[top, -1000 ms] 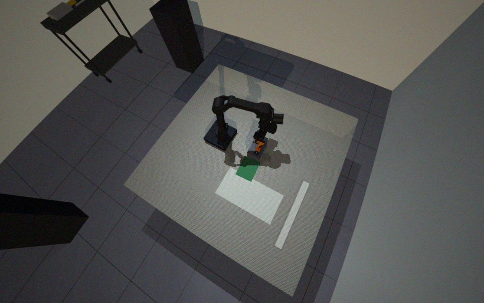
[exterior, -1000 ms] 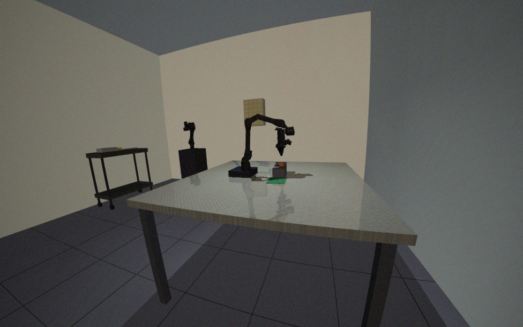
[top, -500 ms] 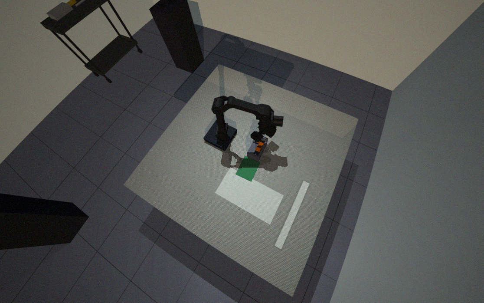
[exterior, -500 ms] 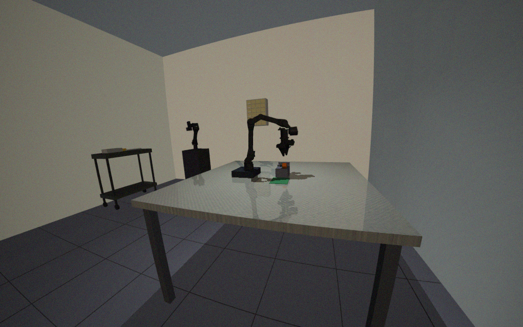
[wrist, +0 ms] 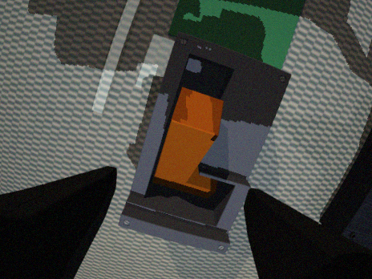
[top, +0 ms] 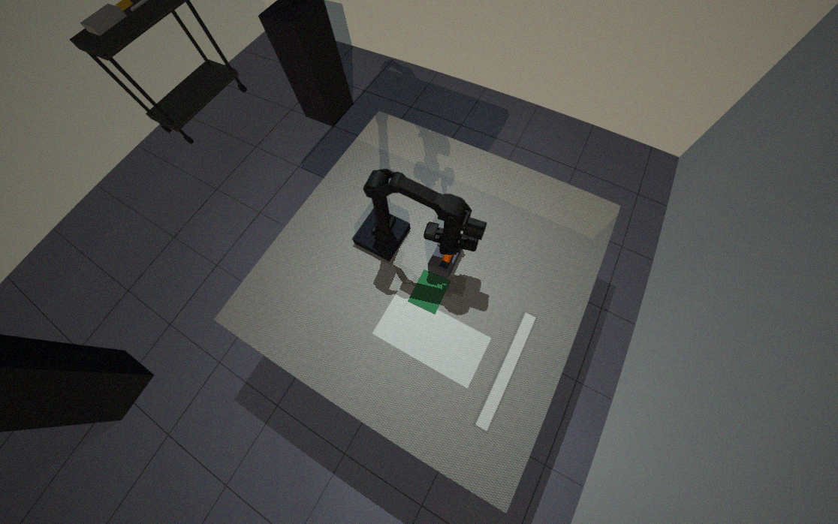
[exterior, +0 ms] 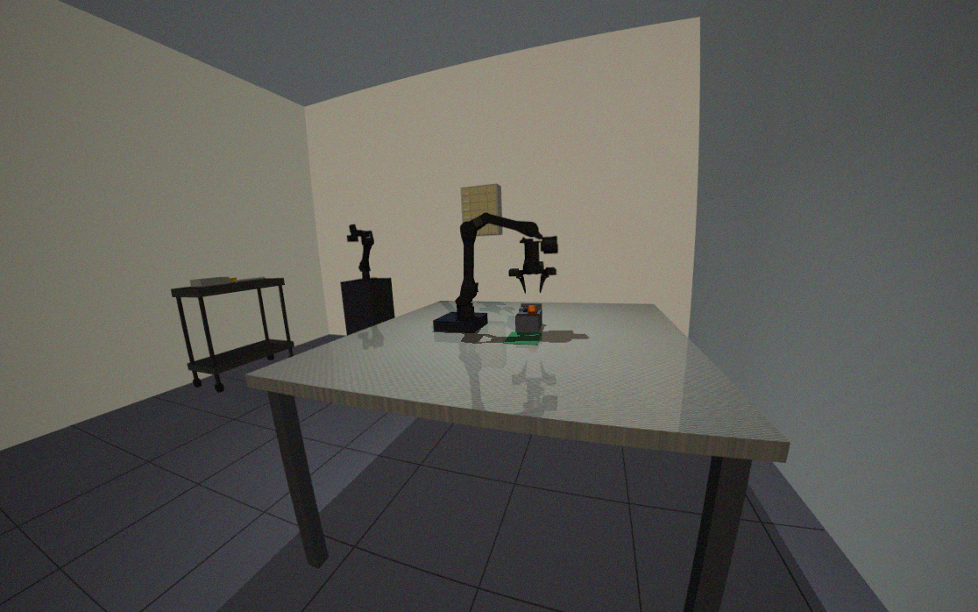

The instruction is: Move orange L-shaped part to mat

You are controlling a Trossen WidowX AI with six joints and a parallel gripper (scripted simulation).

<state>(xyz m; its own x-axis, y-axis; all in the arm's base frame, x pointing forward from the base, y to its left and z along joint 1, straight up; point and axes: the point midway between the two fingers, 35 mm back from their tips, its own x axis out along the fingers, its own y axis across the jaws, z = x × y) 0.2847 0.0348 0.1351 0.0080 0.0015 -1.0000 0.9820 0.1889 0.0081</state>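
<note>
My gripper tip is 100 mm above the orange L-shaped part, 30 mm to the right of it and 20 mm past it. The rest, counted from my gripper tip: green mat (160 mm below, 150 mm to the right, 10 mm behind).
</note>
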